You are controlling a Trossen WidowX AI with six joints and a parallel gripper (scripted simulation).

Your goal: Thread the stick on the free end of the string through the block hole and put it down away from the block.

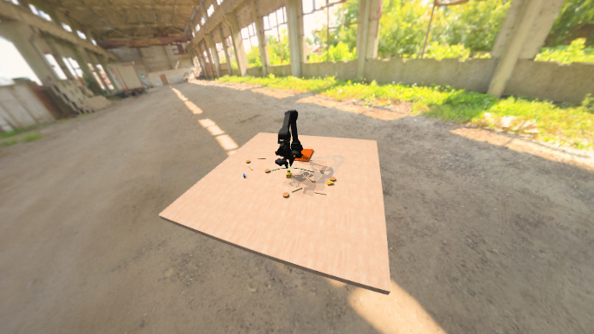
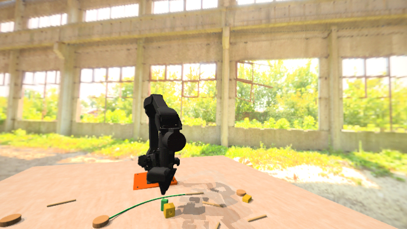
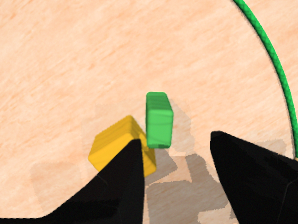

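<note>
The small green block lies 10 mm ahead of my gripper tip and 40 mm below it. Also, from my gripper tip: small blue piece (120 mm ahead, 320 mm to the right, 40 mm below); then thin wooden stick (70 mm behind, 120 mm to the left, 50 mm below).
</note>
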